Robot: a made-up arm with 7 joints. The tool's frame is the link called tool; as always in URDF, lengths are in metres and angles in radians. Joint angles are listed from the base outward.
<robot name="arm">
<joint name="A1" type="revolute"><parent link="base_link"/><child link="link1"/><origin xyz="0.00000 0.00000 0.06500" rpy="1.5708 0.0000 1.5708"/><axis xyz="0 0 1"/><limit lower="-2.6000" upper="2.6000"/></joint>
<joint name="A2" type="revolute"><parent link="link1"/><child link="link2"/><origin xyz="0.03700 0.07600 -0.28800" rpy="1.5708 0.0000 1.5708"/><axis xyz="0 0 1"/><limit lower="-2.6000" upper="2.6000"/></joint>
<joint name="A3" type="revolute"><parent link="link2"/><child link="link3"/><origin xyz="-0.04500 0.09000 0.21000" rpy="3.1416 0.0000 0.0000"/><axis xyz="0 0 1"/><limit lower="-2.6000" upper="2.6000"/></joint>
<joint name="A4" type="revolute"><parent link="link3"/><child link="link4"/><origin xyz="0.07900 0.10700 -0.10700" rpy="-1.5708 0.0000 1.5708"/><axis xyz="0 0 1"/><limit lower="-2.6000" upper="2.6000"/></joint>
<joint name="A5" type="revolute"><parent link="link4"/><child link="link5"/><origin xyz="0.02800 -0.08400 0.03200" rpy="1.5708 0.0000 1.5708"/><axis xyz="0 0 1"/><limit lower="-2.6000" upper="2.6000"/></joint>
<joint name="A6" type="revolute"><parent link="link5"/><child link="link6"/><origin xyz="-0.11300 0.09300 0.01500" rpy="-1.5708 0.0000 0.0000"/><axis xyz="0 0 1"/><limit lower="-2.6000" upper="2.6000"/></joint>
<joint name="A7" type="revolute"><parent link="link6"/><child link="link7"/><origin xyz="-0.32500 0.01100 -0.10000" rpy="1.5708 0.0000 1.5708"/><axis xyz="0 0 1"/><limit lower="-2.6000" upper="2.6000"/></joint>
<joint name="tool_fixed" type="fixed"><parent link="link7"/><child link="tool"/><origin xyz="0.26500 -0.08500 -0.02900" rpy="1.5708 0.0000 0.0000"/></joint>
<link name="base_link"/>
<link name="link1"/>
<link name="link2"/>
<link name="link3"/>
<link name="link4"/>
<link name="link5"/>
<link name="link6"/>
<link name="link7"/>
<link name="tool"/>
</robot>
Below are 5 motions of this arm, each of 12 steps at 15 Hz.
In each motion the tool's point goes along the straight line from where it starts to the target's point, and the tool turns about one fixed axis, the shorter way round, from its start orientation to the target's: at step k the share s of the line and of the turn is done. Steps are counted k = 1, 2, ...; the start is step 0. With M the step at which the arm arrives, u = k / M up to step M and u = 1 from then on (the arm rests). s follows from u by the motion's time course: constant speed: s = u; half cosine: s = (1 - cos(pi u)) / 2; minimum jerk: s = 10 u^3 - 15 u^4 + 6 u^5.
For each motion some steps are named. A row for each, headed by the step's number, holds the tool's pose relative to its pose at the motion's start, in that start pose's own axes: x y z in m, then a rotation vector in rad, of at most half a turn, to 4 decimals.
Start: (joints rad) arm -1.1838 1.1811 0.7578 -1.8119 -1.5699 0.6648 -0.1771
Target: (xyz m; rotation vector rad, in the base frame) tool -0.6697 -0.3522 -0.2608 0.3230 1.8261 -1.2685
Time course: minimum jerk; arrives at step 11
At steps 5, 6, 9, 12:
5: -0.0484 -0.0396 -0.1281 0.3058 0.1139 -0.1141
6: -0.0682 -0.0558 -0.1803 0.4307 0.1604 -0.1607
9: -0.1114 -0.0911 -0.2946 0.7034 0.2619 -0.2625
12: -0.1166 -0.0953 -0.3084 0.7365 0.2743 -0.2749

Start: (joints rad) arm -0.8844 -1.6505 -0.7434 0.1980 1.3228 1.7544 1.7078
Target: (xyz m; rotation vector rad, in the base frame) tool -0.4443 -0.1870 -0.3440 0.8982 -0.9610 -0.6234
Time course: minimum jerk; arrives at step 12
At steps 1, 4, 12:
1: -0.0001 -0.0004 -0.0015 0.0021 0.0014 0.0003
4: -0.0021 -0.0164 -0.0633 0.0855 0.0563 0.0113
12: -0.0099 -0.0780 -0.3017 0.4076 0.2682 0.0537

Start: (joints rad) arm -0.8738 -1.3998 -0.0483 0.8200 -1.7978 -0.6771 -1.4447
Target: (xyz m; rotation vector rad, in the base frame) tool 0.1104 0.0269 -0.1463 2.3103 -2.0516 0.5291
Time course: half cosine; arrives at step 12
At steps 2, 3, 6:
2: -0.0063 0.0038 0.0029 -0.0193 0.0050 -0.0083
3: -0.0137 0.0083 0.0063 -0.0422 0.0110 -0.0181
6: -0.0468 0.0283 0.0214 -0.1441 0.0376 -0.0618

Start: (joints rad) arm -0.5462 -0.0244 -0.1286 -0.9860 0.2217 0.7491 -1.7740
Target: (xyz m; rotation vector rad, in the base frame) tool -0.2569 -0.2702 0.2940 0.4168 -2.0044 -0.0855
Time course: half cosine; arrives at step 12
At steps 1, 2, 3, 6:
1: -0.0056 -0.0027 0.0030 -0.0052 -0.0061 -0.0147
2: -0.0218 -0.0105 0.0119 -0.0203 -0.0241 -0.0578
3: -0.0477 -0.0229 0.0261 -0.0443 -0.0526 -0.1263
6: -0.1629 -0.0780 0.0891 -0.1512 -0.1796 -0.4311

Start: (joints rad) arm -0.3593 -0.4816 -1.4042 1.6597 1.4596 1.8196 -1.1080
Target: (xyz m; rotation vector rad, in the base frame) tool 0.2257 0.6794 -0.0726 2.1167 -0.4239 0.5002
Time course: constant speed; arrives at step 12
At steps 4, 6, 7, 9, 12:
4: 0.0641 0.0279 -0.0292 -0.0903 0.1994 0.2142
6: 0.0962 0.0419 -0.0438 -0.1354 0.2991 0.3212
7: 0.1123 0.0489 -0.0511 -0.1580 0.3489 0.3748
9: 0.1443 0.0629 -0.0657 -0.2031 0.4486 0.4819
12: 0.1924 0.0838 -0.0876 -0.2708 0.5981 0.6425

